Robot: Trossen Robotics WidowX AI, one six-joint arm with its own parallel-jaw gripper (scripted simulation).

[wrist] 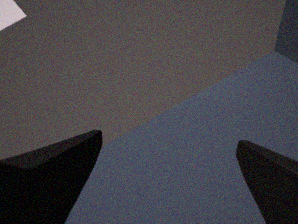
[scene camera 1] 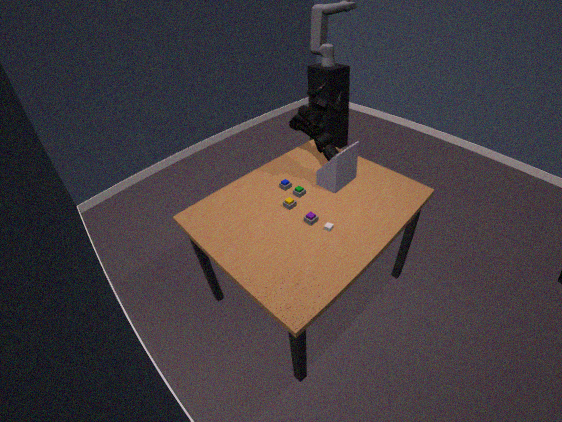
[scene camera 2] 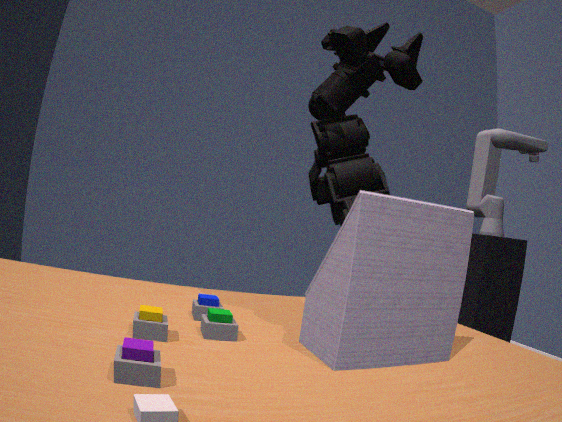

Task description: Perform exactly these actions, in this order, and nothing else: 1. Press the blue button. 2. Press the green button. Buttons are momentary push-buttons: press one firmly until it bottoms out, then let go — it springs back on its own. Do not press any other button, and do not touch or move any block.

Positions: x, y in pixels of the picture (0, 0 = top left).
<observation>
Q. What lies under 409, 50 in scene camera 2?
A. My gripper.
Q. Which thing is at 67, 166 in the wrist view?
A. My gripper.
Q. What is my gripper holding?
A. Nothing.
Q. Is my gripper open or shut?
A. Open.
</observation>
